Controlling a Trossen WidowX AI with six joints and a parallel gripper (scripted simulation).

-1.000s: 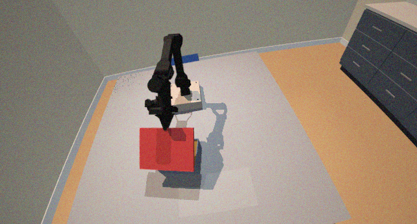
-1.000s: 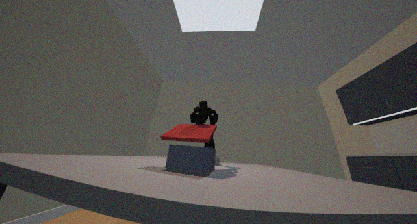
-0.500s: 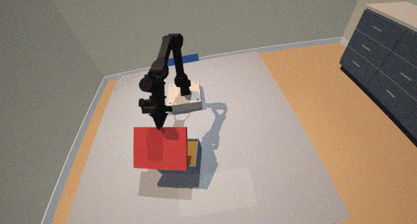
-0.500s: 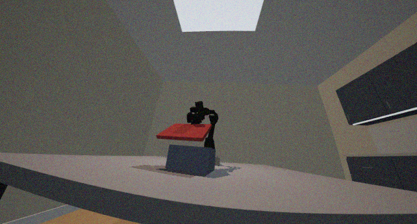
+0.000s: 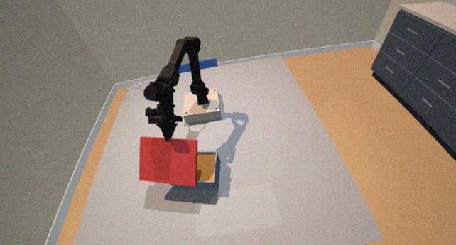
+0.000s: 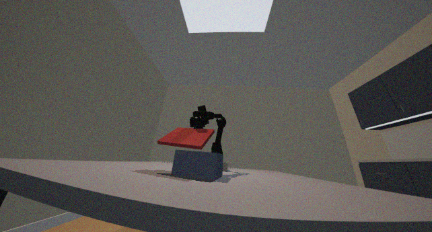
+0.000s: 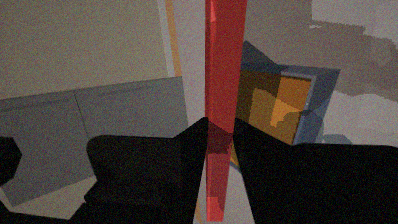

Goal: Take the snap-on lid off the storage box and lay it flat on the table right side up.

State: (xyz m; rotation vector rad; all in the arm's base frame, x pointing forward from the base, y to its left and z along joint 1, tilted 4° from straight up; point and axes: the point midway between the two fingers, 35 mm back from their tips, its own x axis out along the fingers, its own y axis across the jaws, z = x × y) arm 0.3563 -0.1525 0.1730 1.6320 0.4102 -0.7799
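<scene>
My gripper tip is 6 cm short of the red lid, 5 cm above it and 2 cm to the left of it. Round my gripper tip: blue-grey storage box 18 cm below, 7 cm ahead, 6 cm to the left.
</scene>
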